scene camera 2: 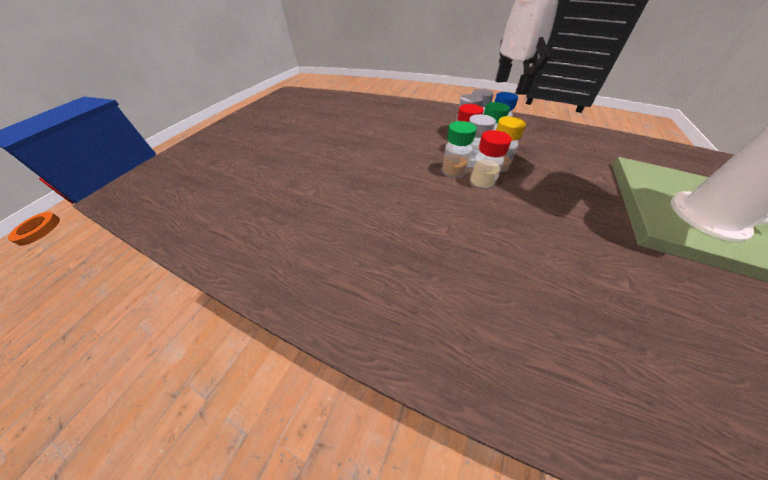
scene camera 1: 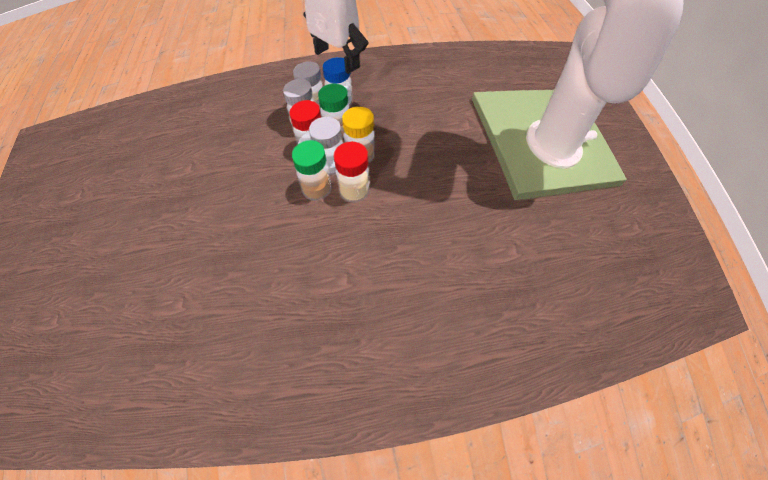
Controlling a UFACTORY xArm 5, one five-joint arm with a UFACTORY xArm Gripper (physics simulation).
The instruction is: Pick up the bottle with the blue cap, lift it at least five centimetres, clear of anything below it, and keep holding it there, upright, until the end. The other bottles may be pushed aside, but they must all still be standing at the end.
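Places are measured from the arm's base along level axes (x back, y right, z up), in centimetres.
Pixels of known places: gripper, between the fingertips: [scene camera 2: 510,87] [scene camera 1: 336,60]; arm's base, origin of its link: [scene camera 2: 707,216] [scene camera 1: 554,144].
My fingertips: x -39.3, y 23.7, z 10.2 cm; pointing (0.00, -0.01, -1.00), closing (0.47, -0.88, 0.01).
Ahead of a thing's pixels: the offset from my fingertips to its middle.
The bottle with the blue cap @(dz -7.5, dx +0.0, dy +1.4 cm) [scene camera 1: 336,71] [scene camera 2: 505,101] stands upright at the back right of the bottle group, beside a grey-capped bottle @(dz -7.5, dx -6.0, dy +2.2 cm) [scene camera 1: 306,73] and behind a dark-green-capped one @(dz -7.5, dx -2.4, dy -6.7 cm) [scene camera 1: 333,97] [scene camera 2: 496,111]. My gripper [scene camera 1: 336,56] [scene camera 2: 512,84] is open and empty, its fingers spread apart above and around the back of the blue cap. In scene camera 1 the right fingertip overlaps the cap's right edge; whether it touches cannot be told. The blue-capped bottle's lower body is partly hidden by the dark-green-capped bottle.
Other bottles stand close in front: a second grey cap @(dz -3.5, dx -8.7, dy -2.8 cm) [scene camera 1: 297,91], red caps @(dz -3.5, dx -8.3, dy -9.7 cm) [scene camera 1: 305,114] @(dz -3.5, dx -2.8, dy -22.2 cm) [scene camera 1: 351,158], a yellow cap @(dz -3.5, dx +0.4, dy -14.5 cm) [scene camera 1: 357,121], a light grey cap @(dz -3.5, dx -5.6, dy -15.1 cm) [scene camera 1: 325,131] and a bright green cap @(dz -3.5, dx -9.4, dy -19.7 cm) [scene camera 1: 309,156]. The arm's green base [scene camera 1: 566,183] [scene camera 2: 628,198] is at the right.
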